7 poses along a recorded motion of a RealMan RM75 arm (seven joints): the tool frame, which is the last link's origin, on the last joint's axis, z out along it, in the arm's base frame.
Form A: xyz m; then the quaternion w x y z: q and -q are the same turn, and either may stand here.
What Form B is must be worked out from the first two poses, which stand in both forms.
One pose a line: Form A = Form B
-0.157, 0.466, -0.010, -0.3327, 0.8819, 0.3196, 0.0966 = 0.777, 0.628, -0.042, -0.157; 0.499, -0.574, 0.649, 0.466; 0.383, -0.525, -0.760, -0.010; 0, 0, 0, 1
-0.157, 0.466, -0.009, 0.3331, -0.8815, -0.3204, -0.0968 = 0.776, 0.629, -0.043, -0.157; 0.500, -0.573, 0.649, 0.466; 0.384, -0.525, -0.759, -0.009; 0, 0, 0, 1
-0.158, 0.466, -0.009, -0.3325, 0.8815, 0.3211, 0.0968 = 0.775, 0.630, -0.043, -0.158; 0.502, -0.573, 0.648, 0.466; 0.384, -0.524, -0.760, -0.009; 0, 0, 0, 1
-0.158, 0.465, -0.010, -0.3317, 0.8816, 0.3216, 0.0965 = 0.775, 0.631, -0.043, -0.158; 0.503, -0.573, 0.647, 0.465; 0.384, -0.523, -0.761, -0.010; 0, 0, 0, 1
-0.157, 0.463, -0.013, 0.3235, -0.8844, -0.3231, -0.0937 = 0.774, 0.632, -0.043, -0.157; 0.511, -0.582, 0.633, 0.463; 0.375, -0.512, -0.773, -0.013; 0, 0, 0, 1
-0.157, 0.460, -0.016, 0.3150, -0.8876, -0.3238, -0.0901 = 0.774, 0.632, -0.044, -0.157; 0.518, -0.592, 0.618, 0.460; 0.364, -0.501, -0.785, -0.016; 0, 0, 0, 1
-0.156, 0.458, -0.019, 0.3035, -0.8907, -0.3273, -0.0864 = 0.771, 0.635, -0.045, -0.156; 0.531, -0.602, 0.597, 0.458; 0.353, -0.484, -0.801, -0.019; 0, 0, 0, 1
